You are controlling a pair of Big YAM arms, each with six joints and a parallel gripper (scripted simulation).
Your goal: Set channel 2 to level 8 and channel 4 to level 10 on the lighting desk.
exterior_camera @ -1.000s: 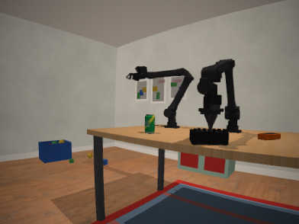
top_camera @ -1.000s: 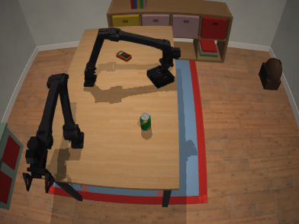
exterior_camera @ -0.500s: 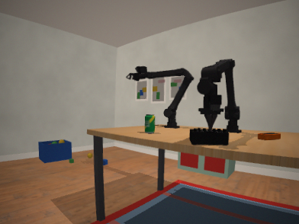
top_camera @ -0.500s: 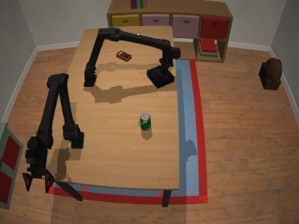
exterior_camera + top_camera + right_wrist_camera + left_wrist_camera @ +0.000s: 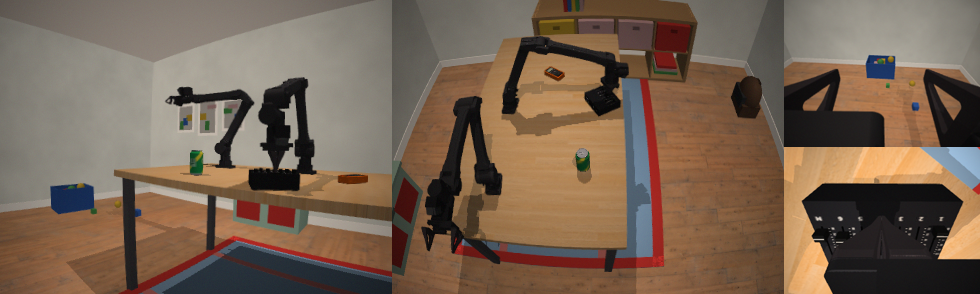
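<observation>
Right now the channel 3 knob is 3 cm to the right of my left hand and 2 cm behind it. Round my left hand: channel 4 cap (1 cm to the right, 1 cm behind); channel 2 knob (6 cm to the right, 2 cm behind).
</observation>
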